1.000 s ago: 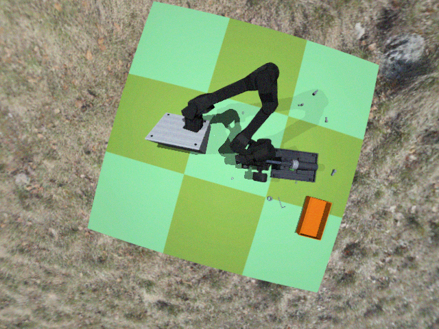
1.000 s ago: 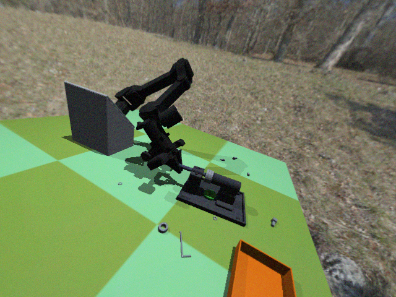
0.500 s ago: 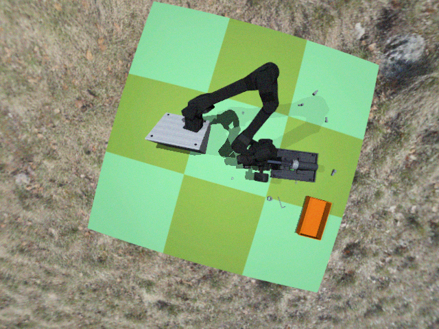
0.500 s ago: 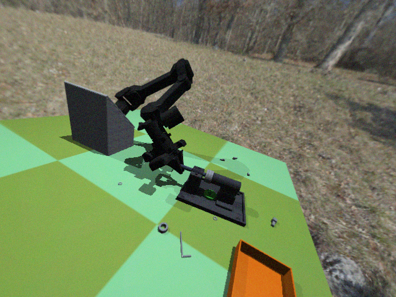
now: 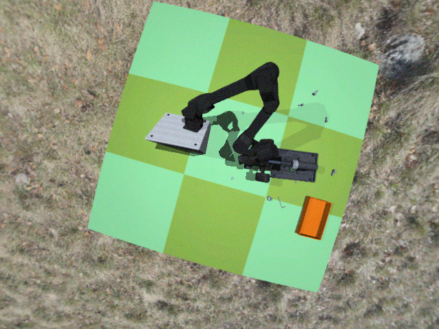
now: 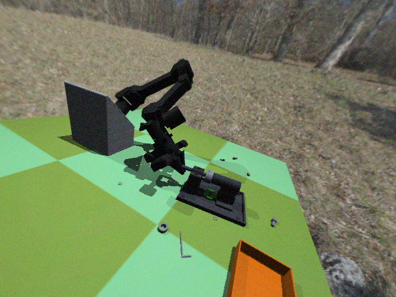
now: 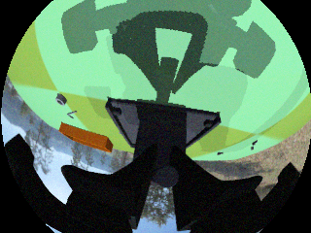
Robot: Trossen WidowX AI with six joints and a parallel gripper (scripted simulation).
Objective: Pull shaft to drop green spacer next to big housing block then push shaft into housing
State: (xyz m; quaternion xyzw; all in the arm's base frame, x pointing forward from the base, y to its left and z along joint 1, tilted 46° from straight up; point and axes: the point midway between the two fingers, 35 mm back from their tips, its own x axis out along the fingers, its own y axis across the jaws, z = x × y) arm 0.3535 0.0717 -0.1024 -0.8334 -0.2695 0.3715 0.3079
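Right now my gripper tip is 90 mm short of the light grey spacer, 20 mm to the right of it and 20 mm below it. Round my gripper tip: grey shaft: 40 mm ahead, 10 mm to the left, 20 mm above; orange tray: 310 mm ahead, 190 mm to the right, 50 mm below; green spacer: 110 mm ahead, 20 mm to the left, 40 mm below.
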